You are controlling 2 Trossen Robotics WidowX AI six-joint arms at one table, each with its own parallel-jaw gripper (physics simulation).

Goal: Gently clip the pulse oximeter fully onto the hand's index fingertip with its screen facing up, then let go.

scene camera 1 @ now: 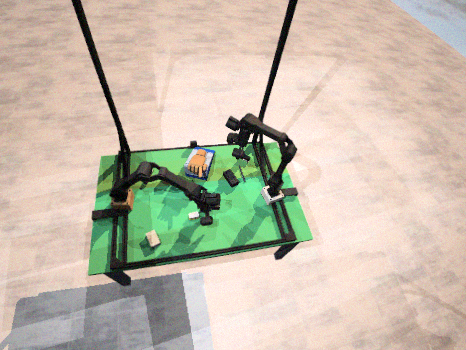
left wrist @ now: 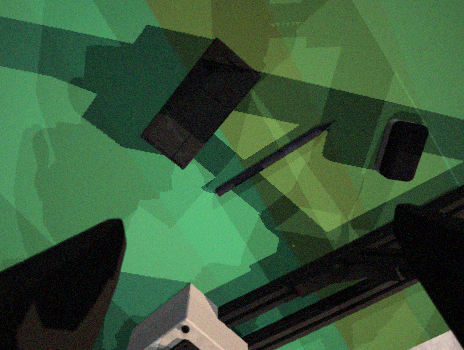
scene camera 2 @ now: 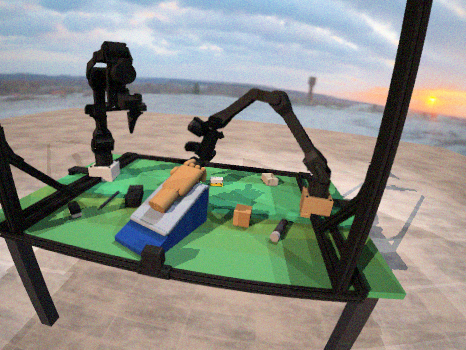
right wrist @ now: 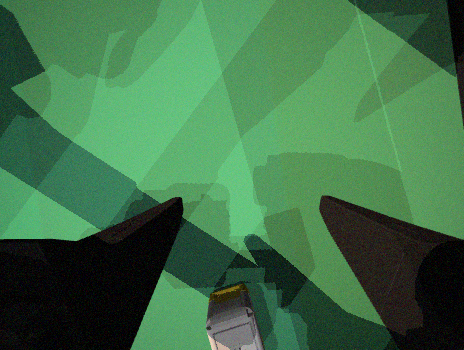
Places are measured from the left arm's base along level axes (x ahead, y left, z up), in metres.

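Pixels of known places: left gripper, fingertip midpoint: (left wrist: 259, 224) (scene camera 2: 119, 135); right gripper, fingertip midpoint: (scene camera 1: 211, 215) (right wrist: 250, 203); left arm's base at its link origin: (scene camera 1: 273, 191) (scene camera 2: 104, 164); right arm's base at its link origin: (scene camera 1: 121, 196) (scene camera 2: 317, 193).
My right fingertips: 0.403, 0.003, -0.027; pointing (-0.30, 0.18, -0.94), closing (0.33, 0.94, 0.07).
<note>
Ahead of a thing's pixels: the offset from my right fingertips to its top centre, as dx, dy, dz. "spot": to the spot under its first point.
The pulse oximeter {+0.088, -0.039, +0.000} (scene camera 1: 193, 215) (scene camera 2: 216, 181) (right wrist: 232, 322), white-grey with a yellow end, lies on the table; I cannot make out its screen. The tan hand (scene camera 1: 199, 161) (scene camera 2: 180, 184) rests palm down on a blue and white wedge {spot: +0.029, -0.353, +0.015} (scene camera 2: 200, 212), fingers toward the table's middle, with no oximeter visible on them. My right gripper (scene camera 2: 202, 157) (right wrist: 250, 203) is open and empty above the table beside the oximeter, which shows at the bottom of the right wrist view. My left gripper (scene camera 2: 131, 122) (left wrist: 259, 224) is open and empty, raised high over the left arm's side.
A black box {-0.211, -0.204, +0.003} (scene camera 1: 230, 177) (scene camera 2: 134, 195) (left wrist: 200, 102), a dark pen {-0.301, -0.222, -0.023} (scene camera 2: 109, 200) (left wrist: 275, 159) and a small dark object {-0.376, -0.322, +0.000} (scene camera 2: 74, 209) (left wrist: 404, 150) lie below the left gripper. An orange cube {+0.161, -0.327, +0.018} (scene camera 2: 242, 215), a dark cylinder {+0.267, -0.387, -0.005} (scene camera 2: 280, 231) and a beige block {+0.333, +0.013, -0.002} (scene camera 1: 153, 239) (scene camera 2: 269, 179) lie on the right arm's side.
</note>
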